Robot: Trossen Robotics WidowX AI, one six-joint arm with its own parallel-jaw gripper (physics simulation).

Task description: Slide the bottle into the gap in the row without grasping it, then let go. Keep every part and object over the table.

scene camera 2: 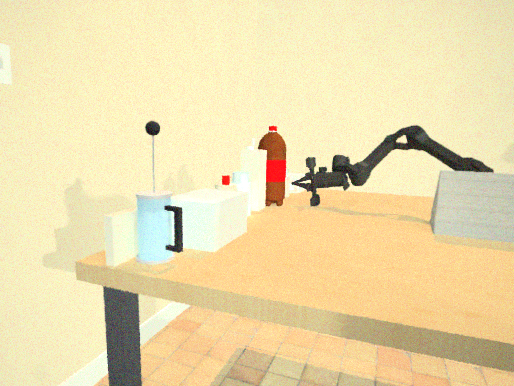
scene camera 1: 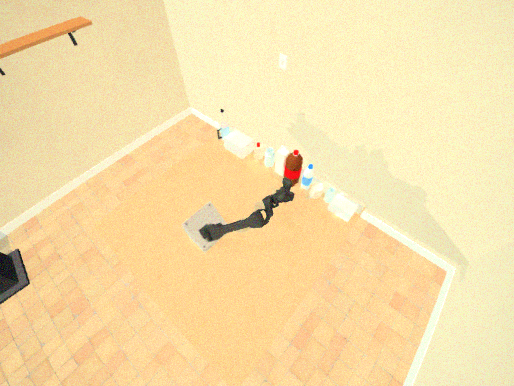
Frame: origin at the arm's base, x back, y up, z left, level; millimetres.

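Seen in the pictures: gripper, fingertip midpoint: (scene camera 2: pixel 291 183) (scene camera 1: pixel 292 183); arm's base, origin of the base link: (scene camera 2: pixel 484 200) (scene camera 1: pixel 205 231).
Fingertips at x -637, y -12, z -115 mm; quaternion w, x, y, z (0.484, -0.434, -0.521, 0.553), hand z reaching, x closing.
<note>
Offsets run from my fingertips to a thing's middle. Level surfaces: height alone.
A large brown bottle @[dx -63, dy +69, dz +58 mm] (scene camera 1: pixel 294 161) (scene camera 2: pixel 275 171) with a red label and red cap stands upright in the row along the wall. A white bottle @[dx -83, dy +46, dz +171 mm] (scene camera 1: pixel 281 161) (scene camera 2: pixel 254 177) stands close on one side of it. A smaller bottle @[dx -107, dy +27, dz -42 mm] (scene camera 1: pixel 307 178) with a blue cap and blue label stands on its other side in scene camera 1. My gripper (scene camera 1: pixel 287 182) (scene camera 2: pixel 293 183) is shut and empty. Its tips point at the lower part of the brown bottle, with a narrow space between them in scene camera 2. The arm hides part of the bottle's base in scene camera 1.
The row also holds a white box @[dx -11, dy -26, dz +565 mm] (scene camera 1: pixel 239 143) (scene camera 2: pixel 207 220), a blue press jug @[dx -4, dy +61, dz +749 mm] (scene camera 1: pixel 225 131) (scene camera 2: pixel 154 227), a small red-capped bottle @[dx -63, dy -11, dz +395 mm] (scene camera 1: pixel 258 151) and another white box @[dx -120, dy -41, dz -342 mm] (scene camera 1: pixel 343 207). The arm's grey base plate (scene camera 1: pixel 199 218) (scene camera 2: pixel 475 210) rests on the wooden table @[dy -81 mm] (scene camera 1: pixel 225 300) (scene camera 2: pixel 340 265).
</note>
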